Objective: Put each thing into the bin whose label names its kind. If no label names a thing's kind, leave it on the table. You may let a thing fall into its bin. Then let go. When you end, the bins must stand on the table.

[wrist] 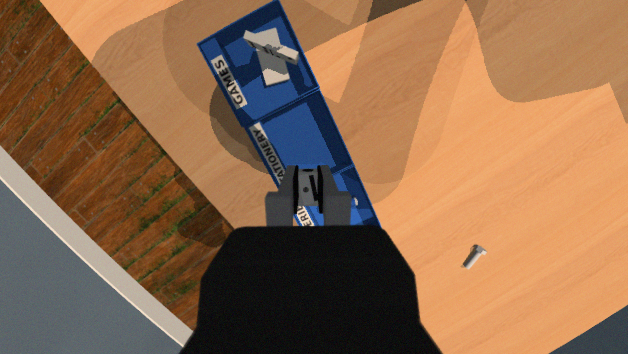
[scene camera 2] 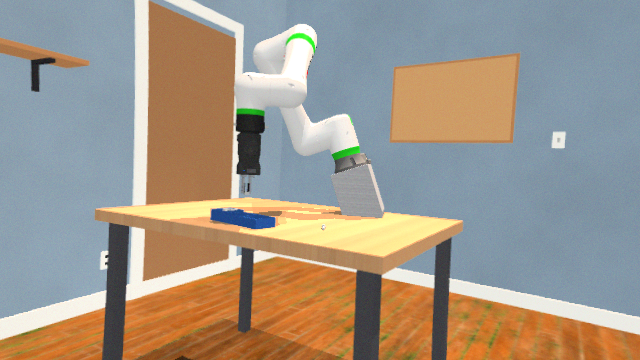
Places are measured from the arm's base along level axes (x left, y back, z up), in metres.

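Pixels of known places: gripper, fingertip midpoint: (wrist: pixel 307 179) (scene camera 2: pixel 245 193); arm's base at its link origin: (scene camera 2: pixel 351 169).
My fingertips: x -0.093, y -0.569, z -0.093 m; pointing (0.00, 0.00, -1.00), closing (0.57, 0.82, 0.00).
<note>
Ahead of a thing's pixels: the offset from my fingertips to its top centre. "pt": to the spot under its first point. Level surfaces: height alone.
My gripper (scene camera 2: pixel 246 191) (wrist: pixel 307 179) is shut on a small grey metal pencil sharpener @(dx +0.004, dy -0.003, dz +0.007 m) (wrist: pixel 306 197), whose blade and screw face the wrist camera. It hangs well above the table. In the wrist view it overlaps the joint between the STATIONERY bin @(dx -0.017, dy +0.003, dz -0.065 m) (wrist: pixel 305 135) and the partly hidden third bin @(pt dx +0.104, dy +0.018, dz -0.097 m) (wrist: pixel 367 216), whose label shows "ERI". The GAMES bin (wrist: pixel 260 102) holds two pale pieces @(dx -0.106, dy +0.029, dz -0.090 m) (wrist: pixel 275 75), one lying across the other. The floor of the STATIONERY bin that shows is bare. A silver bolt @(dx +0.250, dy +0.110, dz -0.091 m) (scene camera 2: pixel 323 227) (wrist: pixel 472 257) lies on the table @(dz -0.104 m) (scene camera 2: pixel 400 232) (wrist: pixel 525 200).
The three blue bins stand joined in a row @(pt dx +0.034, dy -0.047, dz -0.078 m) (scene camera 2: pixel 242 218) near a table edge. The robot's grey base block (scene camera 2: pixel 358 192) stands at the back of the table. In the wrist view, the wooden floor (wrist: pixel 100 165) lies beyond the table edge on the left.
</note>
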